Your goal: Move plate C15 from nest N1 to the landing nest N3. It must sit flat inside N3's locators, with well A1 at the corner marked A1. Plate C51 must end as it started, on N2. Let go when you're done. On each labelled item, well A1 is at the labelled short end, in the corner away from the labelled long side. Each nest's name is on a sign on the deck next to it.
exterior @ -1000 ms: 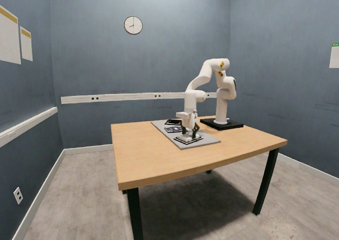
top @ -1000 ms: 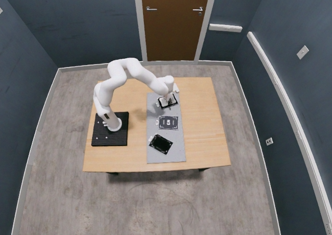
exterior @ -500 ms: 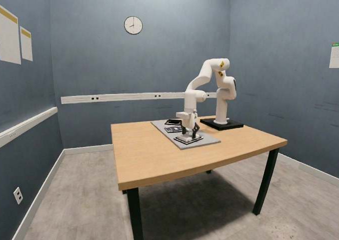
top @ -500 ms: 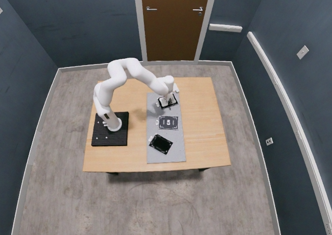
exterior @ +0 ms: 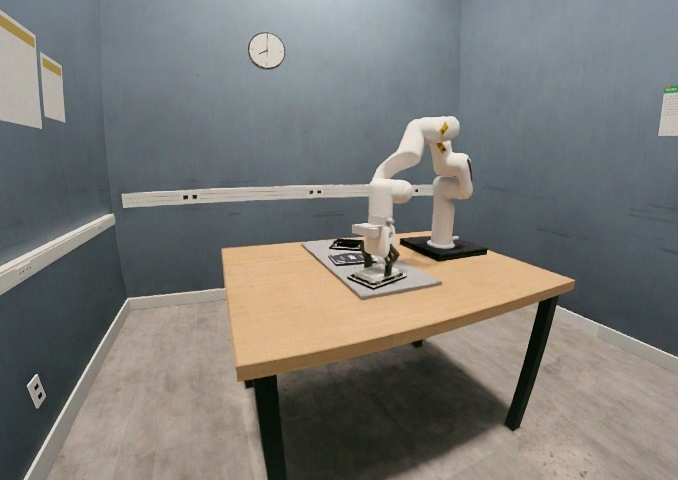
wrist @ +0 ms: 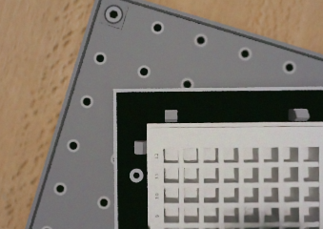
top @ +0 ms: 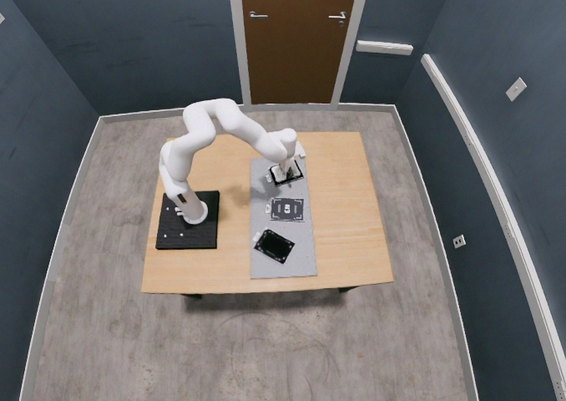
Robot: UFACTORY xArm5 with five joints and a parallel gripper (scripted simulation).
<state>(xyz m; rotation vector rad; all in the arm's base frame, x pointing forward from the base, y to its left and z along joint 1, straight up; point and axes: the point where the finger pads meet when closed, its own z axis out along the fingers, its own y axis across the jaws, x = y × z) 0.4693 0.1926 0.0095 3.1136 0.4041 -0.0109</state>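
Now: the black nest 30 mm below my hand. The rest, counted from my hand: black plate 100 mm behind, 390 mm to the right, 10 mm below; then white plate 10 mm below.
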